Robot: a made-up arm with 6 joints. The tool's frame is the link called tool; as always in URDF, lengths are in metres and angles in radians. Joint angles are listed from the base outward.
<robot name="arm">
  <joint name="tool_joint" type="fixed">
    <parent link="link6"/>
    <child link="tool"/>
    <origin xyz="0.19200 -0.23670 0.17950" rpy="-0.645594 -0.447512 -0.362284"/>
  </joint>
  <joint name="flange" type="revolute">
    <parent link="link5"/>
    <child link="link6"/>
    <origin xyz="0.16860 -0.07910 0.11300"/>
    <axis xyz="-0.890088 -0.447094 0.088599"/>
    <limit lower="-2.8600" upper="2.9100"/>
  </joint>
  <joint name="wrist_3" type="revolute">
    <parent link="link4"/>
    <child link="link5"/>
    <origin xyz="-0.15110 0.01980 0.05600"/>
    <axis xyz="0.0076 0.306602 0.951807"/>
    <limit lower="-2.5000" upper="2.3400"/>
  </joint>
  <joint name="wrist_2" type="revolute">
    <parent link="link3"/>
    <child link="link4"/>
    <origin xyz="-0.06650 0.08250 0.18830"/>
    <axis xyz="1 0 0"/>
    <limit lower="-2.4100" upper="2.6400"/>
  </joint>
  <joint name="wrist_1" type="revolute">
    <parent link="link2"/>
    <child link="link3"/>
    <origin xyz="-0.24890 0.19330 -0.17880"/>
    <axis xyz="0 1 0"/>
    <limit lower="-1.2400" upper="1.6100"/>
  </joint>
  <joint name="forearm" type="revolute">
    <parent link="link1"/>
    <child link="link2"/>
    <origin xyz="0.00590 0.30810 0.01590"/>
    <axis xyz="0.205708 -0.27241 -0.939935"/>
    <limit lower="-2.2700" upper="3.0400"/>
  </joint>
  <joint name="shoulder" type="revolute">
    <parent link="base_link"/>
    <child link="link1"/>
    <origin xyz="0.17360 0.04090 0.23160"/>
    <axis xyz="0 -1 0"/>
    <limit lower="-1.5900" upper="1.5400"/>
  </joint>
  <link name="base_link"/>
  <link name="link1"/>
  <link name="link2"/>
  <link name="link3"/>
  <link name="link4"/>
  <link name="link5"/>
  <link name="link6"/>
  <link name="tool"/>
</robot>
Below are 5 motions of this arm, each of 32 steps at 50 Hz.
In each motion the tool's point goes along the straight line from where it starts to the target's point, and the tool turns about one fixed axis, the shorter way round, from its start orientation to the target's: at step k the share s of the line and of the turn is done. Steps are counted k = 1, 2, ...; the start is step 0. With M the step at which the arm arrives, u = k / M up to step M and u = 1 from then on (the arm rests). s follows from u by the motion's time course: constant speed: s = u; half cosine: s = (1 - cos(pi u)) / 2; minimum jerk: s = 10 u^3 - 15 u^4 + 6 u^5.
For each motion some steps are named. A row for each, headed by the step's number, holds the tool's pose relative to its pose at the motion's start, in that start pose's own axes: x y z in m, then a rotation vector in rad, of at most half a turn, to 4 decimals.
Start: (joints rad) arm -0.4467 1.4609 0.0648 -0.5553 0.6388 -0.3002
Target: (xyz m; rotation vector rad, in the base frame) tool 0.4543 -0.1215 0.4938 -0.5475 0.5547 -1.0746
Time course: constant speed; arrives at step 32
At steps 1, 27, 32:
1: 0.0121 -0.0068 -0.0029 0.0084 -0.0003 0.0025
27: 0.3261 -0.1831 -0.0774 0.2258 -0.0076 0.0668
32: 0.3864 -0.2170 -0.0918 0.2676 -0.0090 0.0792

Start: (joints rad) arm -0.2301 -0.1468 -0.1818 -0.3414 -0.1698 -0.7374
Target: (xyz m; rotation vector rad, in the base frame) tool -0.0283 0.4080 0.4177 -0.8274 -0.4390 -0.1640
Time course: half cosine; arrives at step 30
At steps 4, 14, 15, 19, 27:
4: -0.0053 0.0068 -0.0034 -0.0095 -0.0278 0.0075
14: -0.0546 0.0702 -0.0354 -0.0982 -0.2882 0.0776
15: -0.0610 0.0784 -0.0395 -0.1097 -0.3219 0.0867
19: -0.0858 0.1103 -0.0556 -0.1543 -0.4528 0.1220
27: -0.1190 0.1530 -0.0770 -0.2140 -0.6280 0.1692

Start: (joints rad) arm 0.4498 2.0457 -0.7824 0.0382 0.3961 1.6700
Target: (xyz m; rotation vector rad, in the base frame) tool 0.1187 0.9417 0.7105 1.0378 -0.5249 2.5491
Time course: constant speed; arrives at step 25
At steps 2, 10, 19, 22, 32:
2: -0.0173 0.0077 -0.0259 -0.0122 0.0621 0.0275
10: -0.0867 0.0387 -0.1296 -0.0610 0.3107 0.1373
19: -0.1647 0.0735 -0.2463 -0.1159 0.5903 0.2608
22: -0.1907 0.0851 -0.2852 -0.1342 0.6835 0.3020
32: -0.2167 0.0967 -0.3241 -0.1525 0.7767 0.3432

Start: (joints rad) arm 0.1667 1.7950 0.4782 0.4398 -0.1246 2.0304
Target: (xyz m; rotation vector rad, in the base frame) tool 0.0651 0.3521 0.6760 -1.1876 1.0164 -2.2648
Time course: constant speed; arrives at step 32
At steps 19, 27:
19: -0.0263 0.0565 -0.0728 -0.1084 0.4229 0.0792
27: -0.0374 0.0803 -0.1034 -0.1540 0.6009 0.1125

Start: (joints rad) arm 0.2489 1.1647 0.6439 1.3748 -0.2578 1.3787
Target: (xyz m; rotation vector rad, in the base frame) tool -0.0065 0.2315 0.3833 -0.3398 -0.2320 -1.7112
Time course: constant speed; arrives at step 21
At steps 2, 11, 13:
2: 0.0080 0.0046 0.0185 0.0270 -0.0349 0.0061
11: 0.0442 0.0250 0.1017 0.1484 -0.1922 0.0337
13: 0.0523 0.0296 0.1202 0.1753 -0.2271 0.0398

